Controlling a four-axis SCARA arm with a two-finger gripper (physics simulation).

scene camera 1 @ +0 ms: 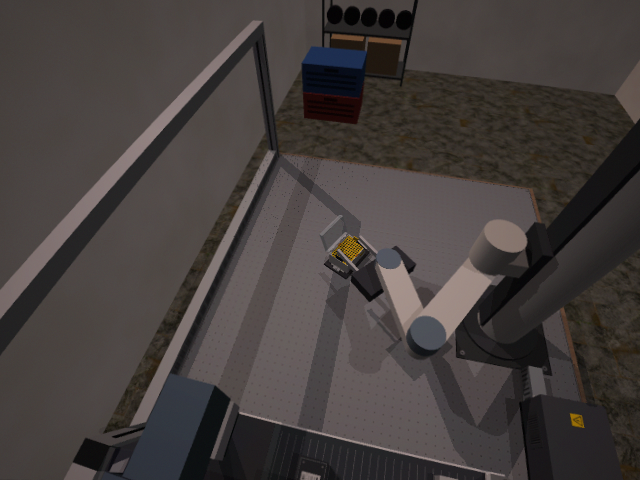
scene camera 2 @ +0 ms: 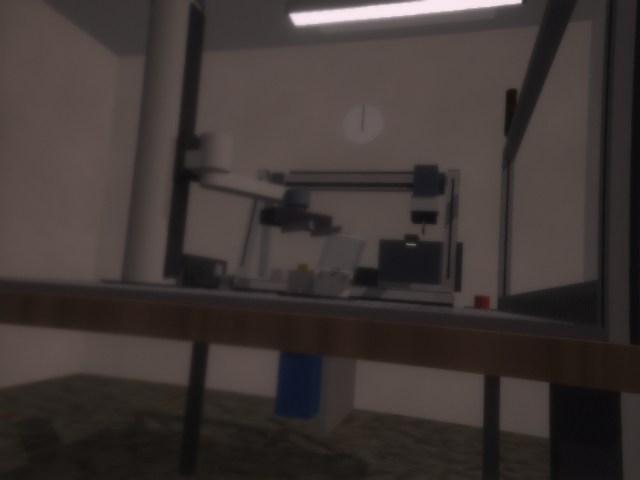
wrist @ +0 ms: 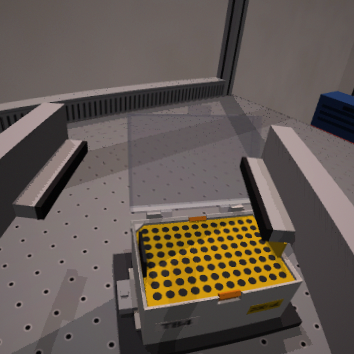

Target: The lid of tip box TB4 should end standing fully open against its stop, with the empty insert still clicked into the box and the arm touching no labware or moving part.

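Places are measured from the arm's base along level axes (x ahead, y left, z up), in metres.
Where they show: gripper, fingertip midpoint: [scene camera 1: 348, 244] [scene camera 2: 327, 227] [wrist: 165, 135]; arm's base, link origin: [scene camera 1: 497, 324].
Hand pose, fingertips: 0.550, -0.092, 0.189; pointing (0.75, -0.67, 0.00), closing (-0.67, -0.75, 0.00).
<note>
Things, the pixels of their top centre, and the offset from my fingertips, as dx, dy, dz. "pt": a spot on its surface instead. Level surfaces: height alone.
- Tip box TB4, top centre: [wrist: 212, 245] [scene camera 2: 319, 270] [scene camera 1: 348, 248] +0.006, -0.061, -0.110
- clear lid, surface spot: [wrist: 192, 160] [scene camera 2: 344, 255] [scene camera 1: 332, 233] pt +0.071, -0.093, -0.075
- perforated table, surface height: dz -0.176
Tip box TB4 [scene camera 1: 338, 265] [scene camera 2: 331, 284] [wrist: 220, 320] is pale, on a dark base. Its yellow insert [scene camera 1: 348, 249] [wrist: 215, 265] lies inside, its holes dark, with orange clips at the front and back edges. The clear lid [scene camera 1: 333, 232] [scene camera 2: 343, 253] [wrist: 192, 160] stands up at the hinge and leans back, away from the box. Contact with its stop cannot be made out. My gripper [scene camera 1: 349, 244] [scene camera 2: 338, 227] [wrist: 165, 135] is shut to its narrow setting, with a wide empty gap between the fingers. It hangs above the box; the right finger overlaps the box's right rim in the wrist view.
A perforated table [scene camera 1: 279, 335] bears the box. A frame rail [scene camera 1: 222, 258] runs along the left. The arm's column [scene camera 1: 522, 310] [scene camera 2: 149, 155] stands at the side. A gantry [scene camera 2: 351, 180] stands behind the box in scene camera 2. Blue and red crates [scene camera 1: 333, 82] stand beyond the table.
</note>
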